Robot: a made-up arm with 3 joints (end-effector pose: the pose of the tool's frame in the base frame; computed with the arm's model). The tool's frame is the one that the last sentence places.
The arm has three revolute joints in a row. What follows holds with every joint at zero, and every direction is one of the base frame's. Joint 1 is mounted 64 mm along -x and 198 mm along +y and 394 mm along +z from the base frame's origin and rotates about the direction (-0.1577, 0.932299, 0.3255), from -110.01 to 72.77 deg. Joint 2 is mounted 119 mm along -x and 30 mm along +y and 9 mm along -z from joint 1 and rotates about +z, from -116.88 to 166.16 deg. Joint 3 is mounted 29 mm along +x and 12 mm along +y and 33 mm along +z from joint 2 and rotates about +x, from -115.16 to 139.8 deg. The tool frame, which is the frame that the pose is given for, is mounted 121 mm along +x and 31 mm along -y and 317 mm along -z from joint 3; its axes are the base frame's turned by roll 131.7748, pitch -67.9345 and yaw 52.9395 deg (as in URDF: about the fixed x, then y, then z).
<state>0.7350 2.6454 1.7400</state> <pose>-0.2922 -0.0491 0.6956 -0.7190 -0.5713 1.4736</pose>
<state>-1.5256 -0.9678 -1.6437</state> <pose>-0.2089 0.1082 0.0377 1.4495 -0.9681 0.6856</pose>
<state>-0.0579 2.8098 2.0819</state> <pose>-0.4352 -0.0046 0.5244 -1.3018 -0.9338 1.2829</pose>
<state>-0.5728 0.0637 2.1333</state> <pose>-0.0884 0.5181 0.5878 -0.5834 0.7050 -1.1740</pose>
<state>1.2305 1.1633 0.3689</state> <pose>-0.4386 0.2560 0.4267 -1.7074 -0.7267 0.1551</pose>
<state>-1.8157 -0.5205 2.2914</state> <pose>-0.2727 0.3317 0.5941 1.0336 0.1739 -1.3158</pose>
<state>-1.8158 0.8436 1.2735</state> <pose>0.1298 0.5888 0.3797 -0.3085 -0.6238 -2.3562</pose>
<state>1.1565 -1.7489 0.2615</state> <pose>-0.2875 -0.0328 0.3270 1.6578 -0.2465 0.4638</pose>
